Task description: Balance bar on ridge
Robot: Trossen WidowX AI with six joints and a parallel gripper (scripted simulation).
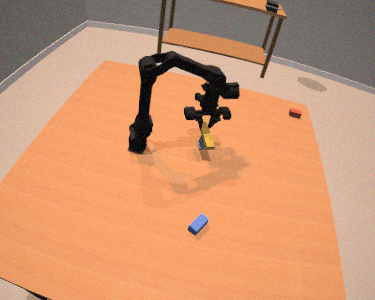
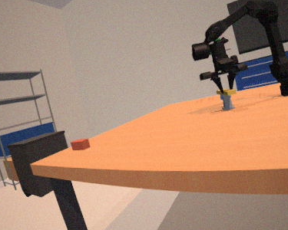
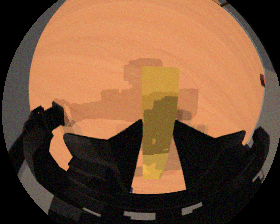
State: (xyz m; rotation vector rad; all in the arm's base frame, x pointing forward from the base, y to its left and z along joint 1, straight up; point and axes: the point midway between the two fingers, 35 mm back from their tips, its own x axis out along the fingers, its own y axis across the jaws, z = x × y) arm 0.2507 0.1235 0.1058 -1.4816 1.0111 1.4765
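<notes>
Right now the yellow bar is 30 mm to the right of my gripper tip and 10 mm ahead of it. From my gripper tip the other things lie so: small red block: 490 mm ahead, 380 mm to the left, 50 mm below; then blue block: 410 mm to the right, 50 mm below, 50 mm ahead.
</notes>
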